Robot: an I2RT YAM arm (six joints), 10 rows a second.
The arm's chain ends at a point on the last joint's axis. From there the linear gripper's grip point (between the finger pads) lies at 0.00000 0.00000 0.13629 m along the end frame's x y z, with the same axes.
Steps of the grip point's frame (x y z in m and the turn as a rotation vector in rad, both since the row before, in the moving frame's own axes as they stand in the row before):
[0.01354 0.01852 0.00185 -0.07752 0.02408 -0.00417]
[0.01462 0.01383 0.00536 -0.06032 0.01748 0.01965]
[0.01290 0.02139 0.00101 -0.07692 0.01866 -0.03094]
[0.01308 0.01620 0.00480 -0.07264 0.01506 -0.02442]
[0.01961 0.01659 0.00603 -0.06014 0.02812 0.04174]
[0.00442 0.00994 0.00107 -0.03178 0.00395 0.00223]
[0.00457 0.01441 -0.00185 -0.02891 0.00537 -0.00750]
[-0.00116 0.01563 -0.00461 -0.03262 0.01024 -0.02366]
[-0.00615 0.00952 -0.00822 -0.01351 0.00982 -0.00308]
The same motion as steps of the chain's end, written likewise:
[0.01024 0.00797 0.00230 -0.07752 0.02408 -0.00417]
[0.01232 0.00559 0.00563 -0.06032 0.01748 0.01965]
[0.01020 0.01096 0.00144 -0.07692 0.01866 -0.03094]
[0.01091 0.00634 0.00517 -0.07264 0.01506 -0.02442]
[0.01595 0.00832 0.00633 -0.06014 0.02812 0.04174]
[0.00389 0.00561 0.00114 -0.03178 0.00395 0.00223]
[0.00382 0.01047 -0.00179 -0.02891 0.00537 -0.00750]
[-0.00261 0.01120 -0.00453 -0.03262 0.01024 -0.02366]
[-0.00749 0.00768 -0.00820 -0.01351 0.00982 -0.00308]

